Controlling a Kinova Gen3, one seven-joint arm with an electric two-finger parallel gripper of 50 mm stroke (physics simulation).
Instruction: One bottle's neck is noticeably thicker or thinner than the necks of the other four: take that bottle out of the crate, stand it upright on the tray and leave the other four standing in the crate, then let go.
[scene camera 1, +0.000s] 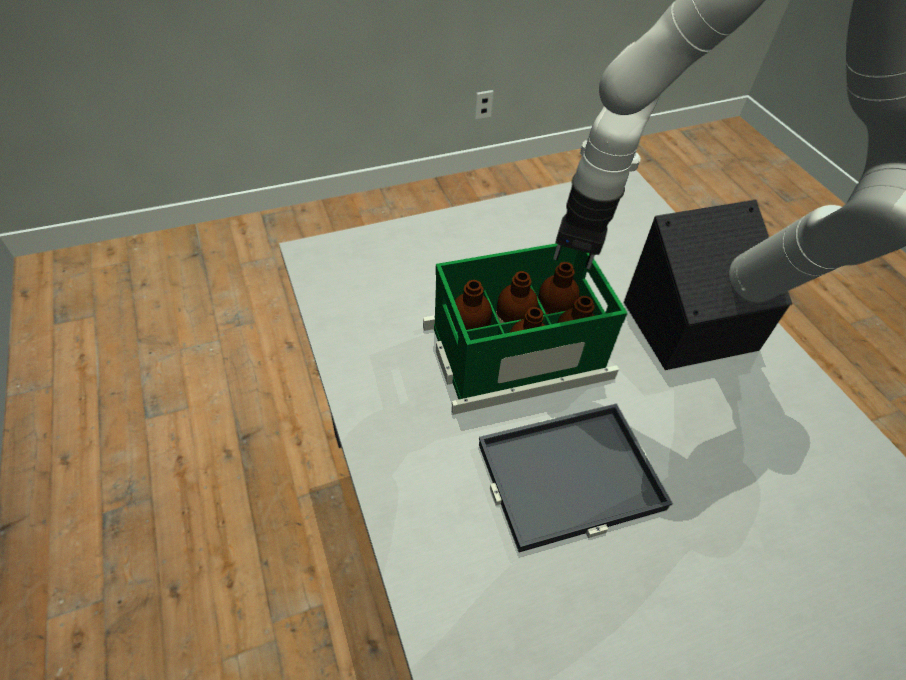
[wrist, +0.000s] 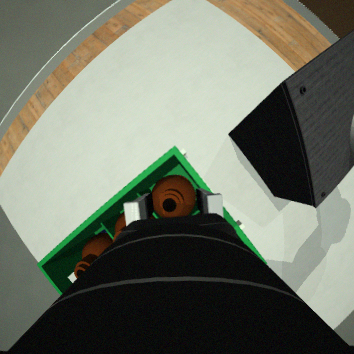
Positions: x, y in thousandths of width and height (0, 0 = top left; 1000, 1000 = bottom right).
Labels:
my gripper: scene camera 1 632, 383; wrist 493, 564
bottle: scene camera 1 616, 430; wrist 487, 552
bottle: scene camera 1 525, 457; wrist 273, 691

